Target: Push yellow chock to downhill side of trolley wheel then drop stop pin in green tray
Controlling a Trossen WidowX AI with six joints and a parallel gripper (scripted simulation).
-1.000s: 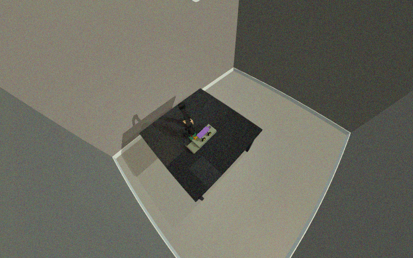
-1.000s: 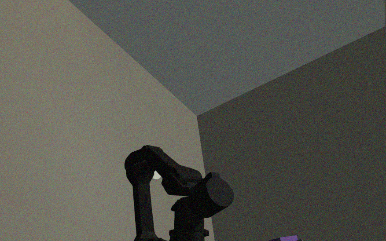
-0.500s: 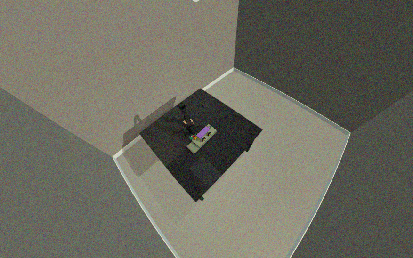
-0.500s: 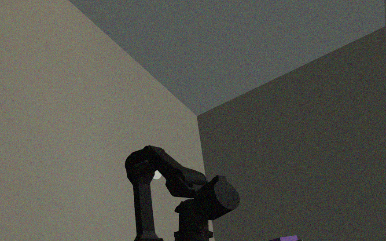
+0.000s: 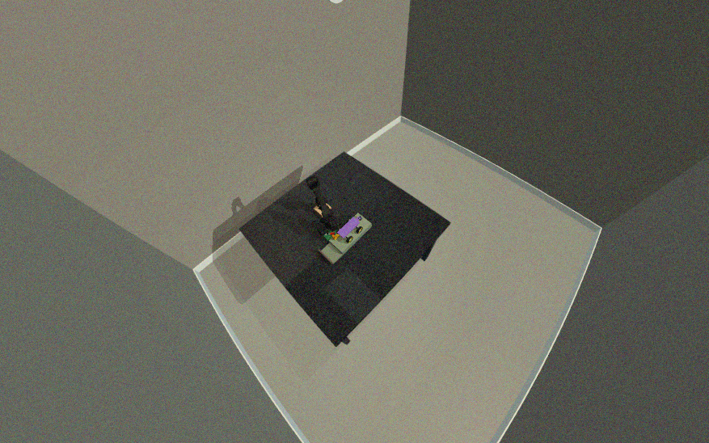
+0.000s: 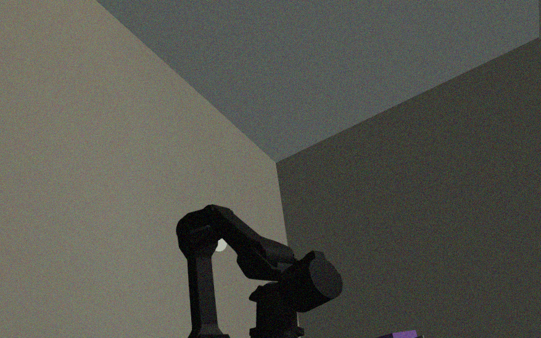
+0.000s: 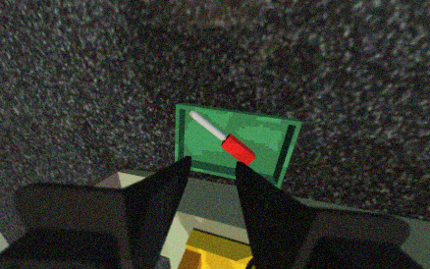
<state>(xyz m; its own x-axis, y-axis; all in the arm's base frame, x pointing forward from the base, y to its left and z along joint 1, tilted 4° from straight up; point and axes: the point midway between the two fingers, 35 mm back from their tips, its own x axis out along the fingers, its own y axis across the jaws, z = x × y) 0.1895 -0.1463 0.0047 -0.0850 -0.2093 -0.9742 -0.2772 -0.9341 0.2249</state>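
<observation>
The red-headed stop pin lies 40 mm below my gripper tip, 10 mm to the left of it and 10 mm behind it. Also, from my gripper tip: green tray (50 mm below, 10 mm to the left); purple trolley (140 mm ahead, 80 mm to the left, 60 mm above); yellow chock (80 mm ahead, 30 mm above, 10 mm to the right).
</observation>
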